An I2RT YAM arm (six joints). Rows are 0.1 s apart.
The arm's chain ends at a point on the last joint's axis. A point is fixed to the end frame.
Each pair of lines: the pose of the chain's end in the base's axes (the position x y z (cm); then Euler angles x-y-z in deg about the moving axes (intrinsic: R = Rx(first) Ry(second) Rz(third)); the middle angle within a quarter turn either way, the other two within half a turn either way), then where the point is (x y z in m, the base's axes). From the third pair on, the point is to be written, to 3 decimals.
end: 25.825, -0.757, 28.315, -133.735, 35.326, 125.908
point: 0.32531 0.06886 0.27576
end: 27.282, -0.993, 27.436, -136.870, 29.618, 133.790
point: 0.33905 0.06589 0.25827
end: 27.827, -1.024, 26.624, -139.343, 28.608, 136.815
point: 0.345 0.064 0.246
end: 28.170, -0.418, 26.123, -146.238, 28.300, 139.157
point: 0.350 0.066 0.232
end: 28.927, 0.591, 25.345, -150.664, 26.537, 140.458
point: 0.356 0.073 0.217
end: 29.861, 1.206, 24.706, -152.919, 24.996, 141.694
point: 0.365 0.078 0.206
